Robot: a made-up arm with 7 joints. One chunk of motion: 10 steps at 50 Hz.
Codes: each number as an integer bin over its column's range. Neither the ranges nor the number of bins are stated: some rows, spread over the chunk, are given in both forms.
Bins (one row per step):
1: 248 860 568 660 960 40
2: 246 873 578 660 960 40
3: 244 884 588 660 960 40
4: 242 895 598 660 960 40
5: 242 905 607 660 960 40
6: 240 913 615 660 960 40
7: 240 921 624 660 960 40
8: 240 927 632 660 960 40
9: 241 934 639 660 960 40
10: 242 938 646 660 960 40
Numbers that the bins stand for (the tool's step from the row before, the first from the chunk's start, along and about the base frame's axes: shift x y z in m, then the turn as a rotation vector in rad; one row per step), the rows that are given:
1: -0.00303 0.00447 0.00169 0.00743 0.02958 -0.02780
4: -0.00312 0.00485 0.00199 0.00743 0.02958 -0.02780
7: -0.00316 0.00514 0.00225 0.00743 0.02958 -0.02780
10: -0.00312 0.00533 0.00247 0.00743 0.02958 -0.02780
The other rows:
2: -0.00306 0.00461 0.00179 0.00743 0.02958 -0.02780
3: -0.00309 0.00473 0.00189 0.00743 0.02958 -0.02780
5: -0.00312 0.00496 0.00208 0.00743 0.02958 -0.02780
6: -0.00316 0.00505 0.00216 0.00743 0.02958 -0.02780
8: -0.00316 0.00521 0.00233 0.00743 0.02958 -0.02780
9: -0.00314 0.00528 0.00240 0.00743 0.02958 -0.02780

